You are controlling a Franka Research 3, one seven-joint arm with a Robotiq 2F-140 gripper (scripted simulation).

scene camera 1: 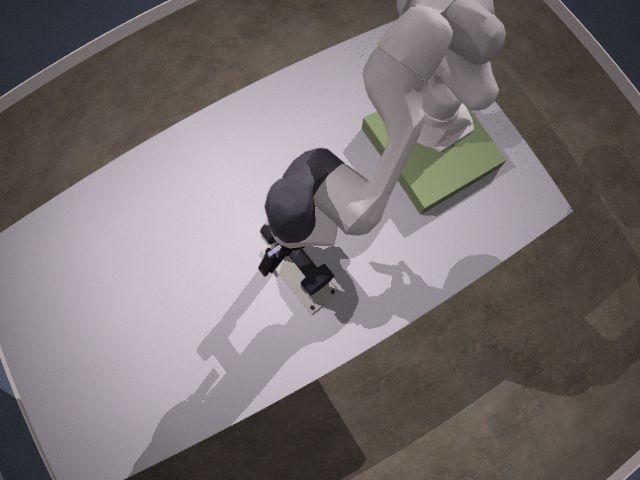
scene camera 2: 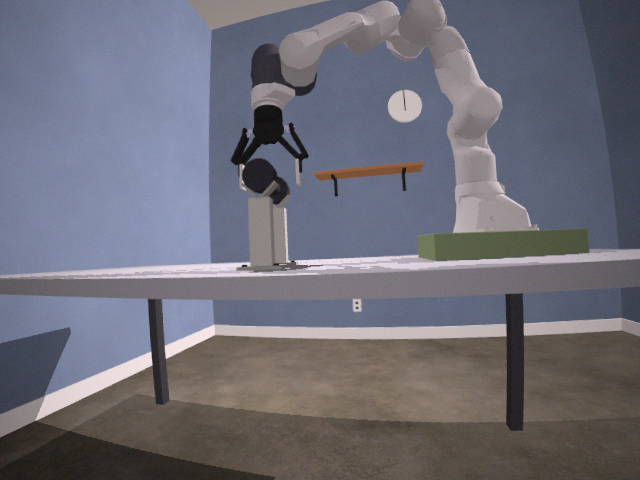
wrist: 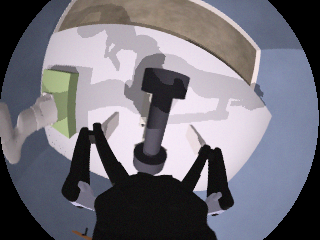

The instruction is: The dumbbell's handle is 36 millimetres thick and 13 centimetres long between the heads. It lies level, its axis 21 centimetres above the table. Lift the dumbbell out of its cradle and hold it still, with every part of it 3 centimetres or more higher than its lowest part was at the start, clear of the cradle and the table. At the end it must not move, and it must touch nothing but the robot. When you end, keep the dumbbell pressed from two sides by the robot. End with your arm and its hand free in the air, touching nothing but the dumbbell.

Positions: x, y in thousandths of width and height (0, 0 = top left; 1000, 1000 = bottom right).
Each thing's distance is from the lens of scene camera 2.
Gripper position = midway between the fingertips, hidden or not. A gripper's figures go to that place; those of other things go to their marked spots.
my gripper (scene camera 2: 423, 391): 76 cm
dumbbell (scene camera 2: 404, 364): 68 cm
grey cradle (scene camera 2: 420, 505): 65 cm
